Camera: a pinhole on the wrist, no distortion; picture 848 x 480 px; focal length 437.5 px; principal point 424.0 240.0 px. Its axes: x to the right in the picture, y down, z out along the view. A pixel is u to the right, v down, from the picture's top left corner.
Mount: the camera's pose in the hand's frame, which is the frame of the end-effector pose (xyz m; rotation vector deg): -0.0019 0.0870 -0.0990 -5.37 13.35 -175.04
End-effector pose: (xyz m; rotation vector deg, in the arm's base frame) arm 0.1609 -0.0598 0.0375 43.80 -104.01 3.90
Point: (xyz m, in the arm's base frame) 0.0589 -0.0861 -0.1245
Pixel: 641.1 333.4
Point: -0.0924 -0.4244 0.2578
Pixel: 34.8 388.4
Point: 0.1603 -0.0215 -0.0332
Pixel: 758.6 445.7
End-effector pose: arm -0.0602 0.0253 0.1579 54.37 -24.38 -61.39
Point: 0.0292 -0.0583 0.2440
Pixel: 73.5 130.2
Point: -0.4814 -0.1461 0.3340
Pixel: 504.1 317.9
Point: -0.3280 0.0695 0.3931
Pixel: 666.6 192.9
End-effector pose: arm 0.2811 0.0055 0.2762 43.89 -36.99 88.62
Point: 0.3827 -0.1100 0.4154
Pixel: 418.7 419.3
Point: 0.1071 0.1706 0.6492
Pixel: outside the picture
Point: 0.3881 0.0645 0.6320
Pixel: 57.5 458.0
